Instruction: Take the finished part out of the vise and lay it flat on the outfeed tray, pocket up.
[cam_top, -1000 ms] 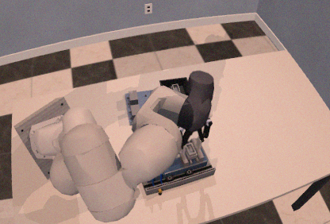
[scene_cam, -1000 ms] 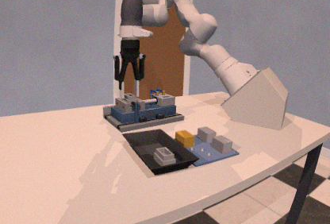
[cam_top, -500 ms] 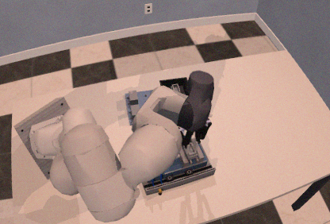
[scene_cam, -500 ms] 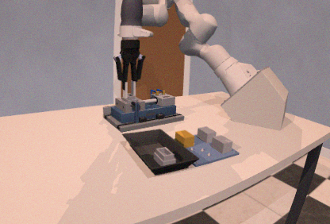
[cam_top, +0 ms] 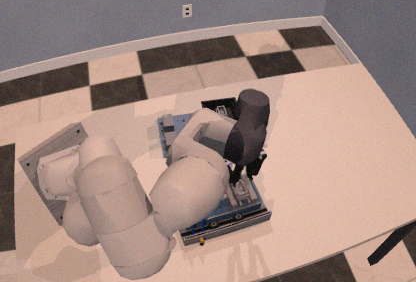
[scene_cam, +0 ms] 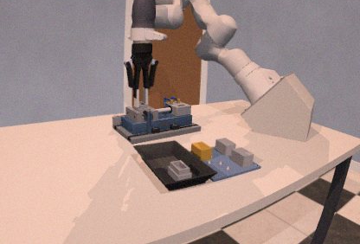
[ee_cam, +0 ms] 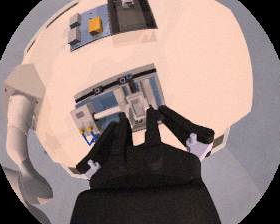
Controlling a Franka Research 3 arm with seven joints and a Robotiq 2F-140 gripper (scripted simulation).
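My gripper is now 100 mm above the blue vise, 70 mm past it and 10 mm to the right of it. Round my hand: blue fixture plate (360 mm to the left, 130 mm below, 40 mm behind); yellow block (300 mm to the left, 110 mm below, 10 mm behind).
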